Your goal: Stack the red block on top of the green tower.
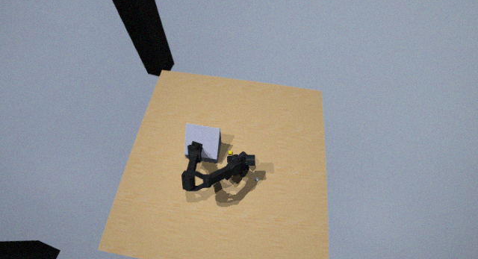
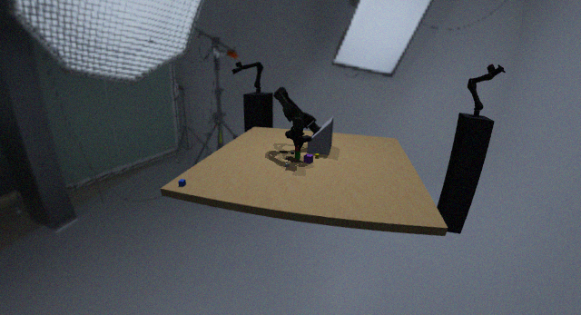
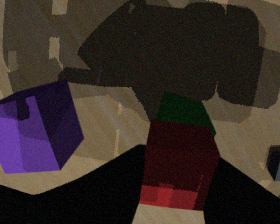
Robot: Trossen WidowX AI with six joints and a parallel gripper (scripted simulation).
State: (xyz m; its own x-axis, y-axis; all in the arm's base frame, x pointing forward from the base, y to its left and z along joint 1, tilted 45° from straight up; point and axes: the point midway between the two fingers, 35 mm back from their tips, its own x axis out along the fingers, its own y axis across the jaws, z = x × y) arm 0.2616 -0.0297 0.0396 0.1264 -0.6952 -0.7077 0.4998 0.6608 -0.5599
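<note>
Now: the dark red block right at my gripper tip. Also, from my gripper tip: yellow block (11 cm to the left, 6 cm behind, 5 cm below); then purple block (8 cm to the left, 4 cm below, 3 cm ahead); then small white block (15 cm ahead, 5 cm below, 1 cm to the right).
</note>
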